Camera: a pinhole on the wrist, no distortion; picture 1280 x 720 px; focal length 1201.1 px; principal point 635.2 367.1 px. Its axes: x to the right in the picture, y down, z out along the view. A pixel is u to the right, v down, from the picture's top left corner.
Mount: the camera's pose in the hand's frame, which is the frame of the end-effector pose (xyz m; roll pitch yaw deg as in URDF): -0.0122 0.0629 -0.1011 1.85 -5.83 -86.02
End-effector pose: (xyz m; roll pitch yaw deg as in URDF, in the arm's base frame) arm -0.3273 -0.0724 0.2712 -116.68 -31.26 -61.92
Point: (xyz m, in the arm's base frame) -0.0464 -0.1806 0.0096
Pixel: 351 629
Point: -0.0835 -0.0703 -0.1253
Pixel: 264 203
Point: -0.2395 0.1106 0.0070
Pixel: outside the picture
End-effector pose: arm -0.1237 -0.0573 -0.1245 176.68 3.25 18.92
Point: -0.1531 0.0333 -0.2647
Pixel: outside the picture
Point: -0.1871 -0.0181 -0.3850
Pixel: 1226 303
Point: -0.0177 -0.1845 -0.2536
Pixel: outside the picture
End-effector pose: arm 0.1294 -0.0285 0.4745 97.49 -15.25 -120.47
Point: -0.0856 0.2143 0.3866
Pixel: 973 73
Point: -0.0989 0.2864 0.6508
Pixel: 221 196
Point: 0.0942 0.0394 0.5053
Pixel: 857 255
